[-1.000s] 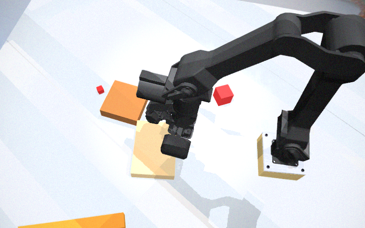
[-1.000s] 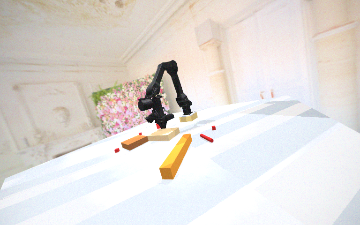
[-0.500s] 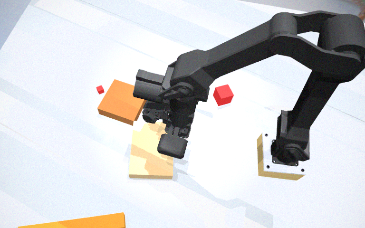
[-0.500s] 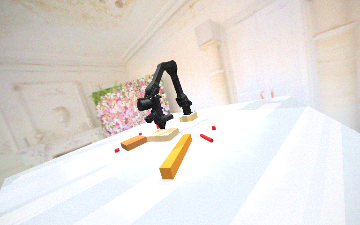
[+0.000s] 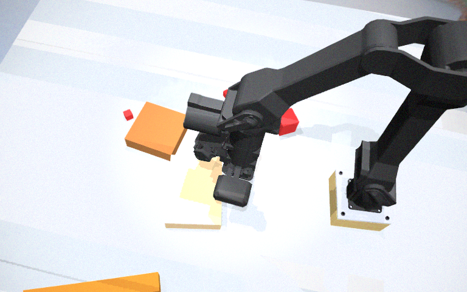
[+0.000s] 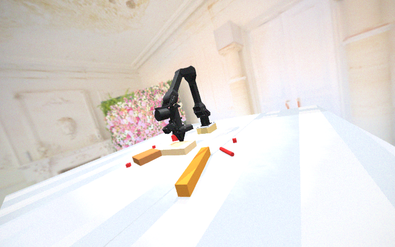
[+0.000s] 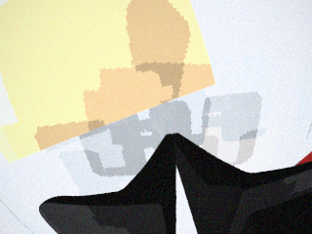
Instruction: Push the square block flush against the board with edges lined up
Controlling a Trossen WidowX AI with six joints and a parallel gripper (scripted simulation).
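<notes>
Now: the pale cream board 80 mm ahead of my gripper tip, 50 mm to the left of it and 10 mm above it. Also, from my gripper tip: long orange bar (270 mm to the left, 210 mm ahead, 10 mm above); brown block (180 mm ahead, 70 mm to the right, 10 mm above).
</notes>
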